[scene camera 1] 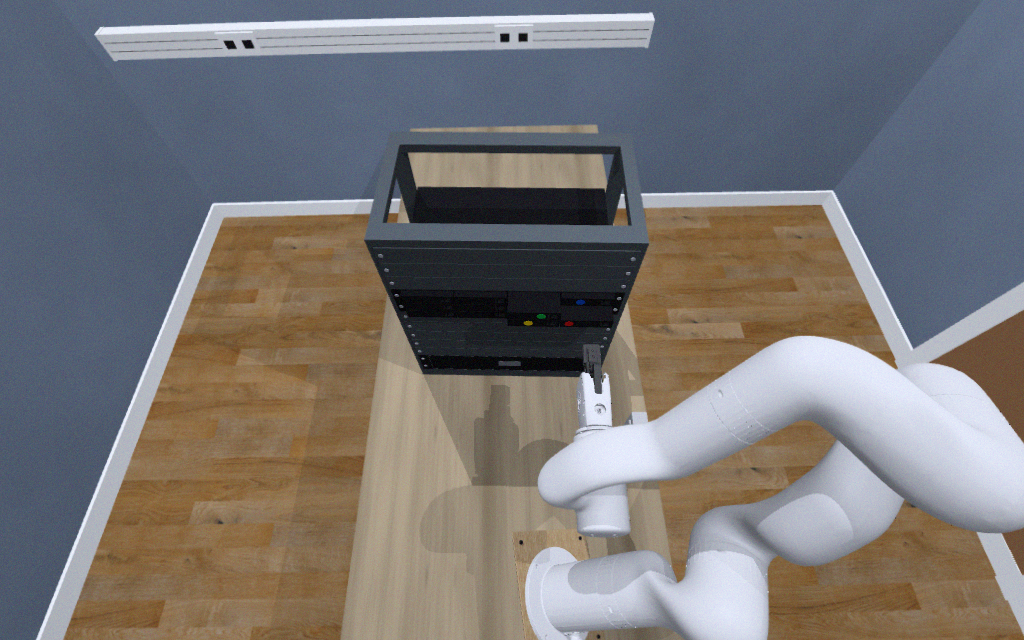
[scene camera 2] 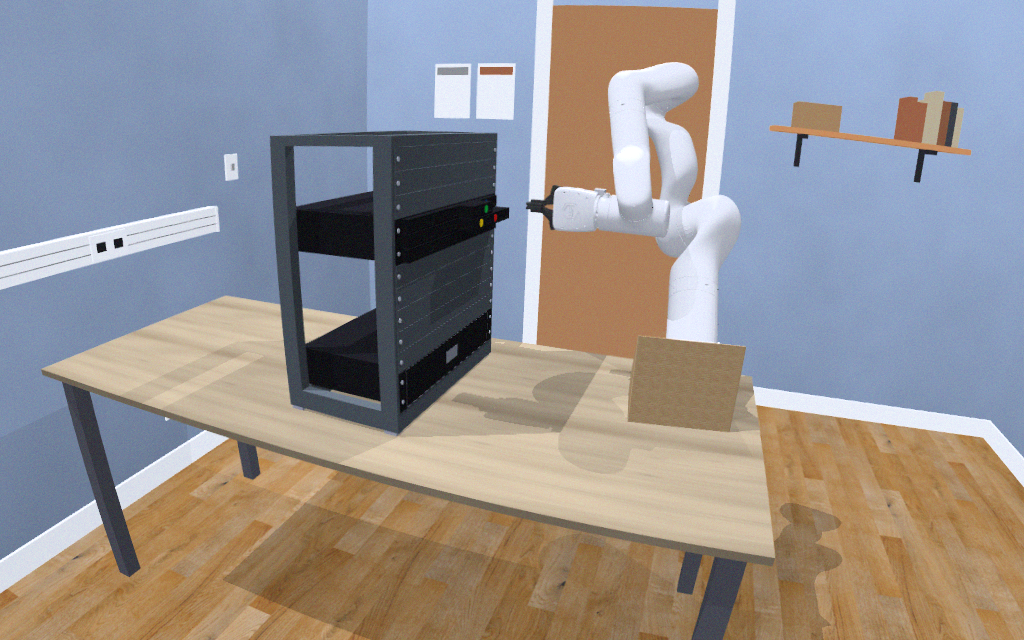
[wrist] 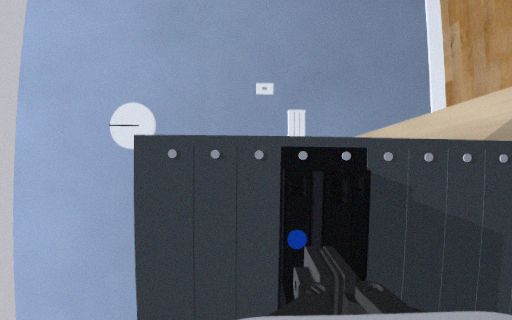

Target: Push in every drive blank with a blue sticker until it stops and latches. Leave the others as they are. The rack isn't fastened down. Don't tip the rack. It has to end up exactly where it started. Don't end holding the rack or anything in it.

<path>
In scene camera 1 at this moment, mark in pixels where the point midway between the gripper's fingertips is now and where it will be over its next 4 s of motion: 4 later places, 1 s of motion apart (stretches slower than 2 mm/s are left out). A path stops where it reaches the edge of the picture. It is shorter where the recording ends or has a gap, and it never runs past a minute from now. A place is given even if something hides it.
My gripper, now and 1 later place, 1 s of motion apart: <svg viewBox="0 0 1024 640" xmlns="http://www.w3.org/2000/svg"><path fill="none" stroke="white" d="M590 346L595 405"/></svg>
</path>
